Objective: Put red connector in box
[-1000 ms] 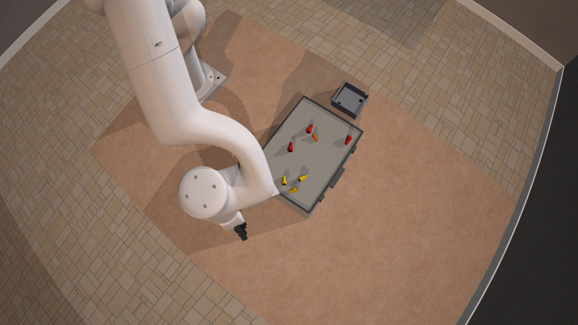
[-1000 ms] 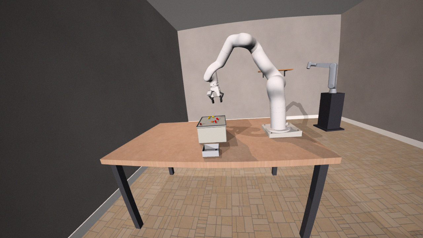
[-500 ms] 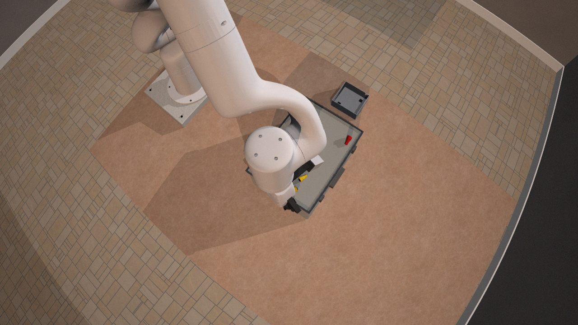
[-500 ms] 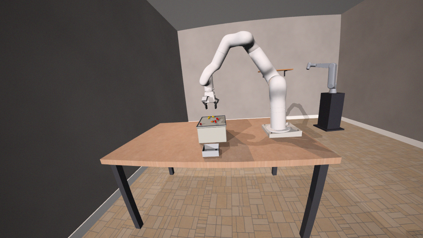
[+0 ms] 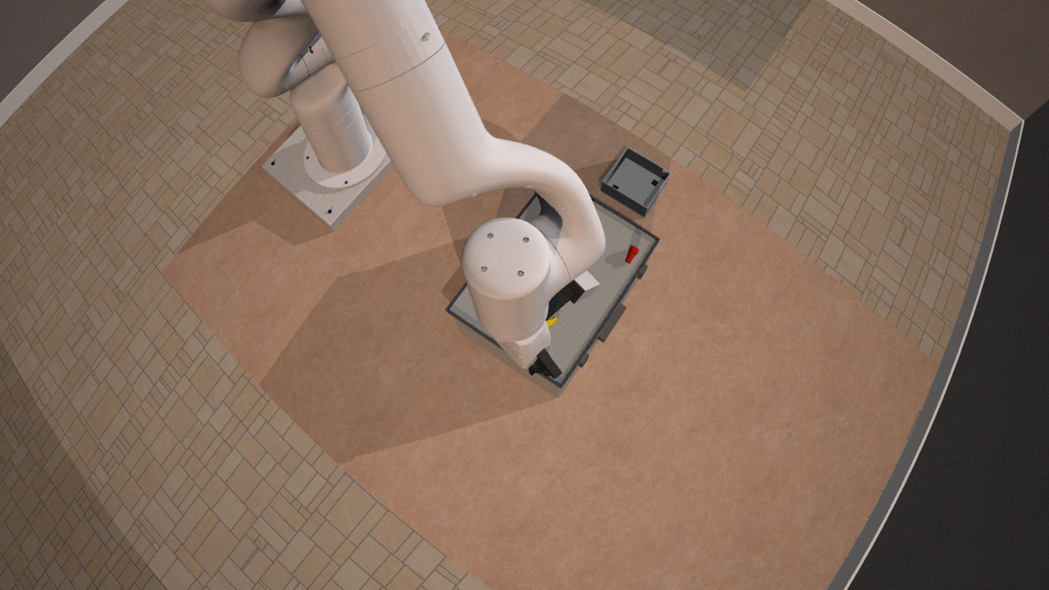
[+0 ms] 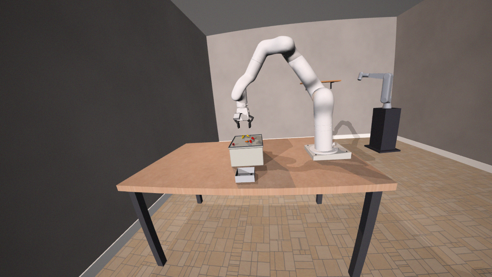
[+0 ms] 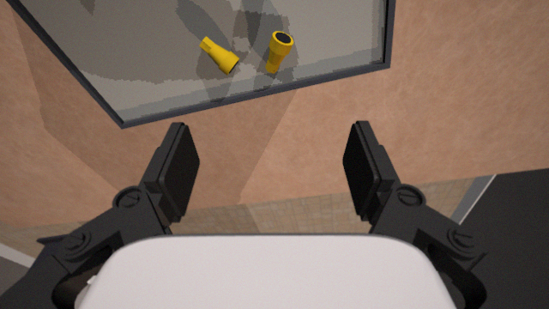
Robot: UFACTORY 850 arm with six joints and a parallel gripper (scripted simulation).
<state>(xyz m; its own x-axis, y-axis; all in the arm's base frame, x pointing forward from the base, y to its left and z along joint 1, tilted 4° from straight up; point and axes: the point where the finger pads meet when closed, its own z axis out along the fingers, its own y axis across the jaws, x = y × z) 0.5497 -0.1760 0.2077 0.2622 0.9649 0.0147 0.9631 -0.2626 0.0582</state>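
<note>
My gripper is now 190 mm to the right of the orange connector, 70 mm above it and 20 mm past it. Also, from my hand: tool case 140 mm to the left, 110 mm below, 20 mm behind.
</note>
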